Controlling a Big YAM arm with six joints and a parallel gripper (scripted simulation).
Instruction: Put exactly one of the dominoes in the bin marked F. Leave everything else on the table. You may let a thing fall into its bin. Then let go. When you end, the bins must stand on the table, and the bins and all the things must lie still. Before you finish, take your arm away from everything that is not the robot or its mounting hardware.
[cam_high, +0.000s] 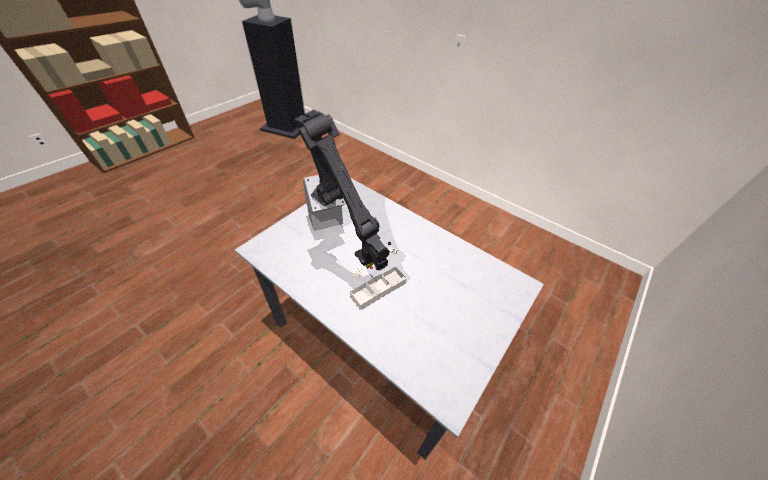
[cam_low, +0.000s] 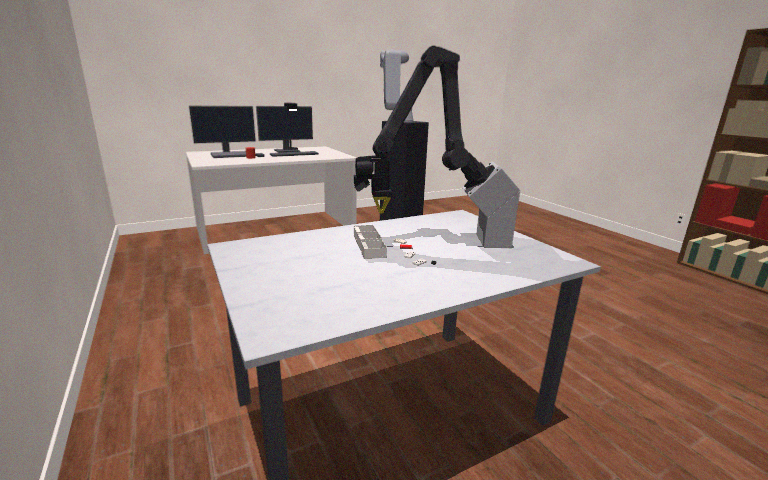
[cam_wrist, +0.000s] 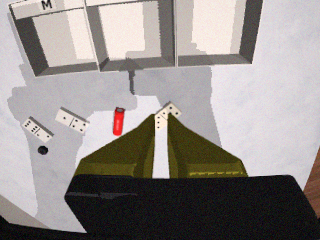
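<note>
My hand is 11 cm above the long bin, 6 cm short of it and 1 cm to the left of it. The rest, counted from my hand: tiny black piece: 27 cm to the left, 13 cm below, 1 cm ahead; white domino: 24 cm to the left, 13 cm below, 4 cm ahead; small red piece: 13 cm below, 11 cm to the left, 3 cm behind.
</note>
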